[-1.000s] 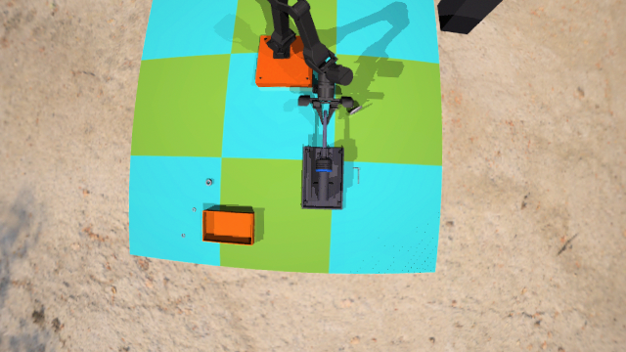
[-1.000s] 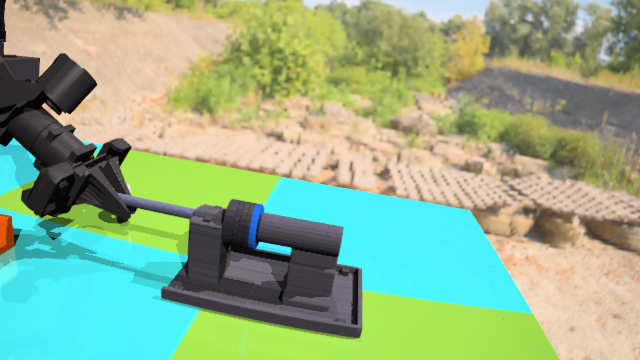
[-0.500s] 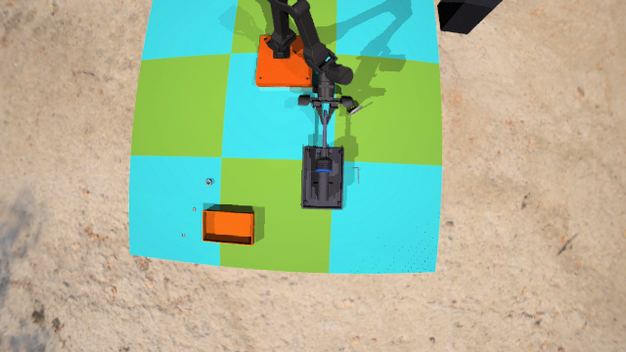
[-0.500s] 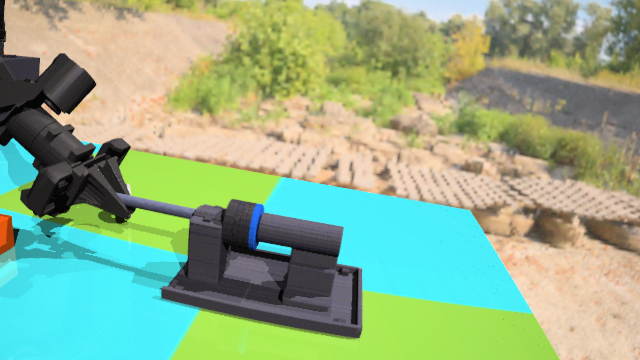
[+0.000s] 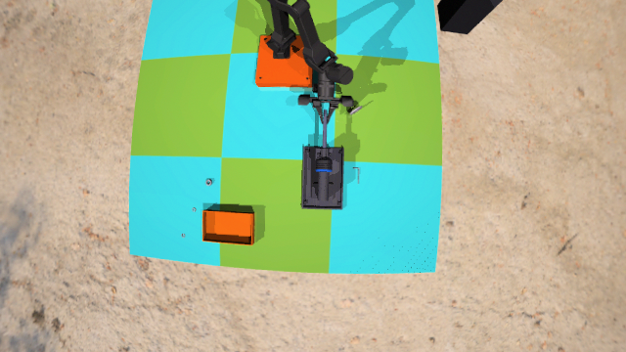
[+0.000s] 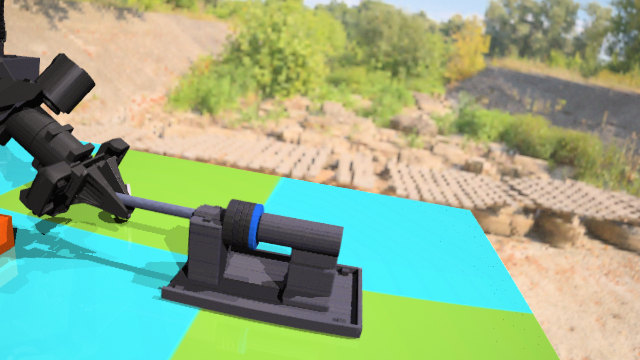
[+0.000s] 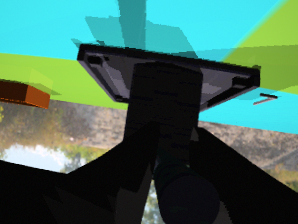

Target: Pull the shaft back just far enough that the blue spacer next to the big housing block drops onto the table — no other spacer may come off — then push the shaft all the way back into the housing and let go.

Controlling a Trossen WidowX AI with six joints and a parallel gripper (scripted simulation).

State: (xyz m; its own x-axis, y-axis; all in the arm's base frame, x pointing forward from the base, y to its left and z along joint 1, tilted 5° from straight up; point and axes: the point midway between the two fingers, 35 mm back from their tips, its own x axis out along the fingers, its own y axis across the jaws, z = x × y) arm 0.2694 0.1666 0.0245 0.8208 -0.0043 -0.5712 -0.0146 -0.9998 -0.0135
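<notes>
My gripper tip is 60 mm short of the shaft and 20 mm below it. From my gripper tip the other things lie so: blue spacer: 170 mm ahead, 20 mm above; black spacer: 150 mm ahead, 20 mm above; nut: 440 mm to the right, 210 mm ahead, 60 mm below.
</notes>
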